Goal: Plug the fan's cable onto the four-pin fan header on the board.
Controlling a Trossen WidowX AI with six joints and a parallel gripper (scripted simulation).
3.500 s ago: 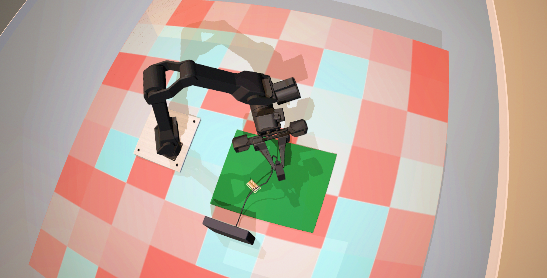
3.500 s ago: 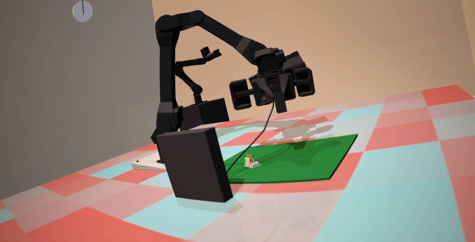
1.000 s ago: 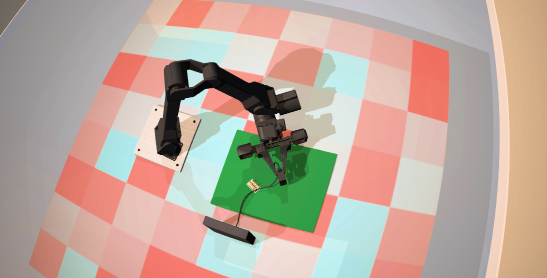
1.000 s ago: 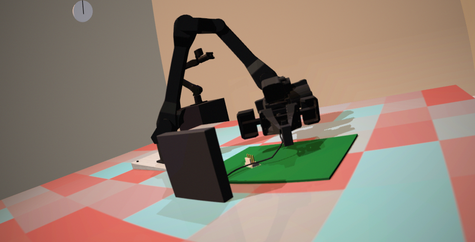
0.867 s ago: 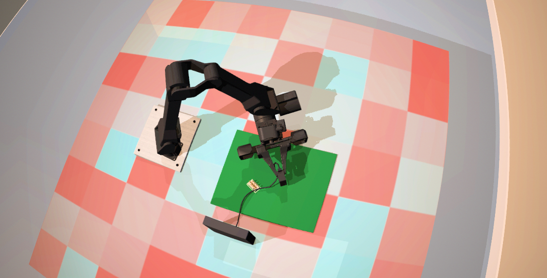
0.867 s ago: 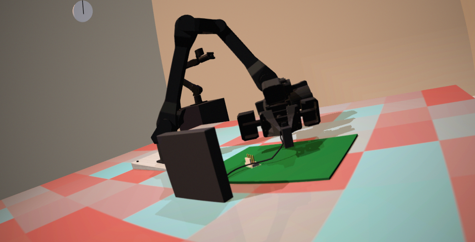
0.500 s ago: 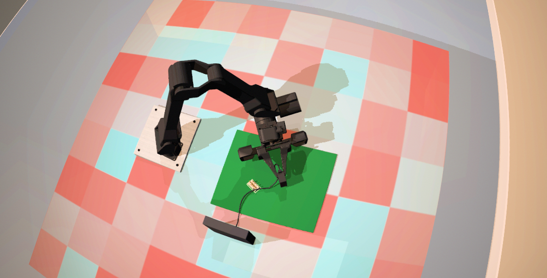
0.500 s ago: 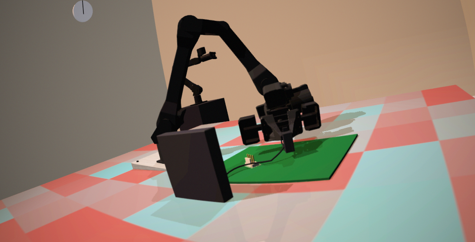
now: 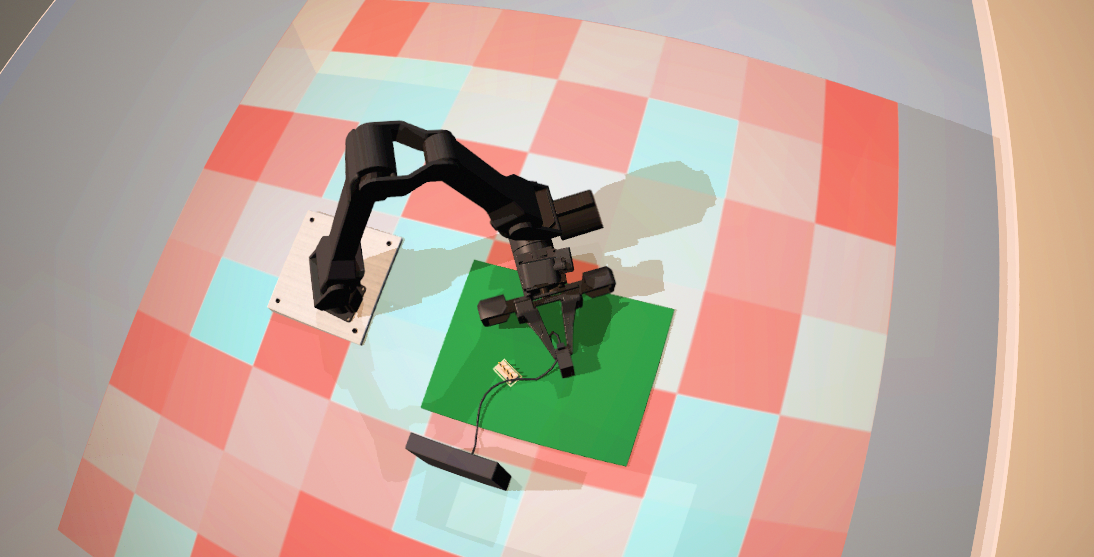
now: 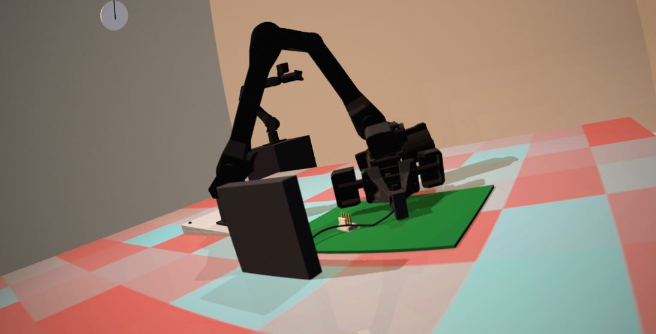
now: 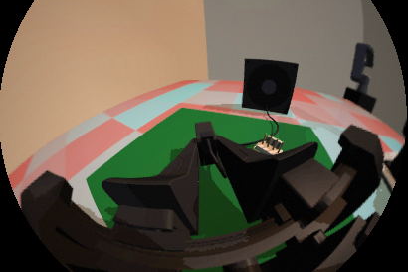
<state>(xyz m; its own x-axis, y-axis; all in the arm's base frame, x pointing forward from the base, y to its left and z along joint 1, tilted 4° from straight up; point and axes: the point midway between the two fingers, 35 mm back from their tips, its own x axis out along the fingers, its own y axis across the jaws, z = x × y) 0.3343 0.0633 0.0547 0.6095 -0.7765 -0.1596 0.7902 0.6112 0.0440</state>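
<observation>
The black plug is 1 cm below my gripper tip. Round my gripper tip: green board (2 cm behind, 1 cm to the right, 5 cm below); four-pin fan header (7 cm behind, 4 cm to the right, 3 cm below); black fan (6 cm behind, 19 cm to the right, 2 cm above).
</observation>
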